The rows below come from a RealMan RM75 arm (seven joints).
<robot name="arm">
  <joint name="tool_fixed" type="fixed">
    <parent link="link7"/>
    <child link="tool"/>
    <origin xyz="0 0 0"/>
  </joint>
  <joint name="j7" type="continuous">
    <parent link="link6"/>
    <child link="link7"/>
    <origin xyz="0 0.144 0" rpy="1.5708 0 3.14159"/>
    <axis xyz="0 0 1"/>
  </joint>
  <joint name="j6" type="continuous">
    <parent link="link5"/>
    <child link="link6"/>
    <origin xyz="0 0 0" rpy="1.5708 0 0"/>
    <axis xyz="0 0 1"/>
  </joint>
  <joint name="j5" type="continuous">
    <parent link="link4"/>
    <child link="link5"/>
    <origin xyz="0.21 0 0" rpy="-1.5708 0 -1.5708"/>
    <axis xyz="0 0 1"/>
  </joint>
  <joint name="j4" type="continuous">
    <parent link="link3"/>
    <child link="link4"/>
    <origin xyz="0 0 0" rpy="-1.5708 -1.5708 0"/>
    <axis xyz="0 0 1"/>
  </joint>
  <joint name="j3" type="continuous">
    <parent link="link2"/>
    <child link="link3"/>
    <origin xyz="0 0.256 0" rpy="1.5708 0 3.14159"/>
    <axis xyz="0 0 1"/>
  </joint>
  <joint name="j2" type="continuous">
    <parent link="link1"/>
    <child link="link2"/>
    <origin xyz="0 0 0" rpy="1.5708 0 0"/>
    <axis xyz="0 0 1"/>
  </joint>
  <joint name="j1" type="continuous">
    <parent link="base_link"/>
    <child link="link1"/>
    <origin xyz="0 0 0.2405" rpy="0 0 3.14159"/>
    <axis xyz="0 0 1"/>
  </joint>
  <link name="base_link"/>
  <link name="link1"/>
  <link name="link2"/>
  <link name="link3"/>
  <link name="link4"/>
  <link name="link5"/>
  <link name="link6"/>
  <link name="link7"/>
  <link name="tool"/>
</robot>
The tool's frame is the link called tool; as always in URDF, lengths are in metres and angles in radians. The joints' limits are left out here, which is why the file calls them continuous.
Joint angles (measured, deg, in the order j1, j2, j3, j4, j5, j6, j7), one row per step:
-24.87, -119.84, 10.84, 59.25, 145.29, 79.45, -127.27
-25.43, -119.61, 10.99, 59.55, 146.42, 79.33, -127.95
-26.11, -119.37, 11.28, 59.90, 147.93, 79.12, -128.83
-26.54, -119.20, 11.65, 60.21, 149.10, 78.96, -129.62
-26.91, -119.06, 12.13, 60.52, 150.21, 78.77, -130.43
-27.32, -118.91, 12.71, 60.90, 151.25, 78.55, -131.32
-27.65, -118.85, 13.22, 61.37, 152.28, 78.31, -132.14
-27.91, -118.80, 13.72, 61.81, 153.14, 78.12, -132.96
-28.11, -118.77, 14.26, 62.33, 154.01, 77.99, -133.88
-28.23, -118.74, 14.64, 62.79, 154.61, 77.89, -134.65
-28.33, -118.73, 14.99, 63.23, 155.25, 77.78, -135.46
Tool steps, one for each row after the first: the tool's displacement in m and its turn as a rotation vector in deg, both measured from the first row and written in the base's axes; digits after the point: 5 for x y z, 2 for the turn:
0.00075, 0.00276, 0.00226, -0.42, 0.72, 0.38
0.00162, 0.00607, 0.00453, -1.03, 1.69, 0.92
0.00212, 0.00821, 0.00620, -1.54, 2.46, 1.45
0.00264, 0.01022, 0.00764, -2.06, 3.23, 1.97
0.00368, 0.01286, 0.00950, -2.49, 4.06, 2.42
0.00443, 0.01487, 0.01124, -2.82, 4.92, 2.92
0.00520, 0.01658, 0.01284, -3.06, 5.63, 3.41
0.00592, 0.01792, 0.01453, -3.30, 6.31, 3.97
0.00642, 0.01882, 0.01627, -3.33, 6.79, 4.46
0.00670, 0.01946, 0.01783, -3.36, 7.24, 5.03

